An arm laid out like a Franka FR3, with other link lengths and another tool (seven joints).
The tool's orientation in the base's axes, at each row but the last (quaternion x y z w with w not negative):
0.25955, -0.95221, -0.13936, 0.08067
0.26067, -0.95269, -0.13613, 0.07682
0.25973, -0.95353, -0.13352, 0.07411
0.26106, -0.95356, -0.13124, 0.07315
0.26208, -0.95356, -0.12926, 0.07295
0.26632, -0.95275, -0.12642, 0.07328
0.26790, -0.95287, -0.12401, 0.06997
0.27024, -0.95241, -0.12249, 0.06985
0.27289, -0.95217, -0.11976, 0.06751
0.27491, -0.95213, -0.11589, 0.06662
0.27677, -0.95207, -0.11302, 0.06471
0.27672, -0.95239, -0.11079, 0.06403
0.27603, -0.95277, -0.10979, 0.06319
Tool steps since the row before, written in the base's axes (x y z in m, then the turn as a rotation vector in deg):
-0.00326, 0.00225, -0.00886, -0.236, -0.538, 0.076
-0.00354, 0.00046, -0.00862, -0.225, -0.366, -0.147
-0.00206, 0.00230, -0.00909, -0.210, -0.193, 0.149
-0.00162, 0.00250, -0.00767, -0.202, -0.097, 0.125
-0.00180, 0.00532, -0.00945, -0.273, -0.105, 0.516
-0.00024, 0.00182, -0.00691, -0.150, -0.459, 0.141
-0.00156, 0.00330, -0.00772, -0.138, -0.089, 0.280
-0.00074, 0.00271, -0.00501, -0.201, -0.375, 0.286
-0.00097, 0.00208, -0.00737, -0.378, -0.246, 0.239
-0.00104, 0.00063, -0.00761, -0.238, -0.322, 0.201
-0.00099, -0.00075, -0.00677, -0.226, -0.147, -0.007
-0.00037, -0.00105, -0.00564, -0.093, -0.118, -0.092
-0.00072, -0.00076, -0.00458, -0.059, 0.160, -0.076
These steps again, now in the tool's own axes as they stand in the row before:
0.00090, 0.00068, 0.00964, 0.485, -0.310, -0.139
0.00213, -0.00052, 0.00907, 0.370, -0.240, 0.108
-0.00008, 0.00022, 0.00960, 0.290, -0.017, -0.140
-0.00046, 0.00064, 0.00819, 0.231, 0.052, -0.098
-0.00190, 0.00259, 0.01051, 0.324, 0.191, -0.459
-0.00125, -0.00031, 0.00703, 0.379, -0.266, -0.197
-0.00094, 0.00138, 0.00837, 0.183, 0.071, -0.259
-0.00115, 0.00124, 0.00549, 0.388, -0.131, -0.308
-0.00076, 0.00025, 0.00768, 0.465, 0.051, -0.204
0.00005, -0.00091, 0.00765, 0.386, -0.092, -0.208
0.00083, -0.00181, 0.00659, 0.269, -0.007, 0.022
0.00054, -0.00206, 0.00534, 0.136, -0.072, 0.085
0.00074, -0.00138, 0.00443, -0.041, 0.143, 0.112

